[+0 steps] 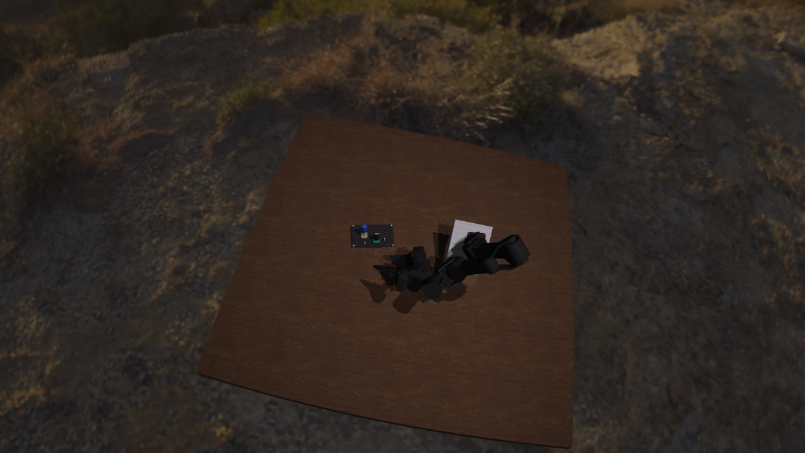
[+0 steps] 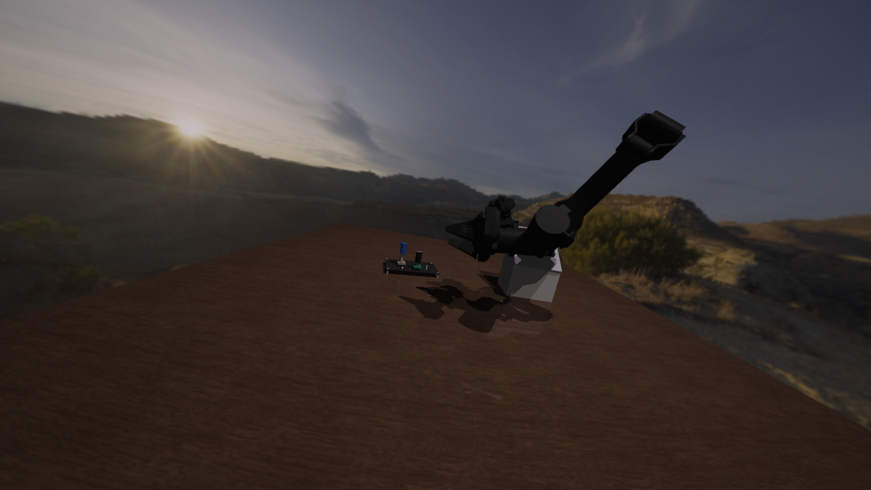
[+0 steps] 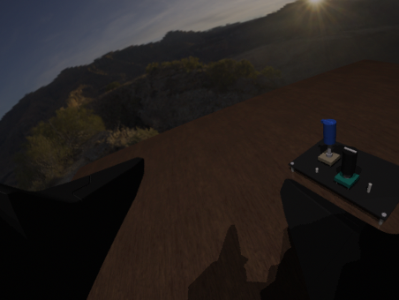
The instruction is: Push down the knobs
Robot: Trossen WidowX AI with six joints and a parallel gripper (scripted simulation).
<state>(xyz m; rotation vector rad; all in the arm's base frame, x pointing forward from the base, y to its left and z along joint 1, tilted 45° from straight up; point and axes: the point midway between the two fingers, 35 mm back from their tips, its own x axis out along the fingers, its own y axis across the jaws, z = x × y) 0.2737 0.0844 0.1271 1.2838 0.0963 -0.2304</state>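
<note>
Right now the black knob is 5 cm ahead of my gripper tip, 17 cm to the right of it and 10 cm below it. Round my gripper tip: blue knob (10 cm ahead, 18 cm to the right, 9 cm below).
</note>
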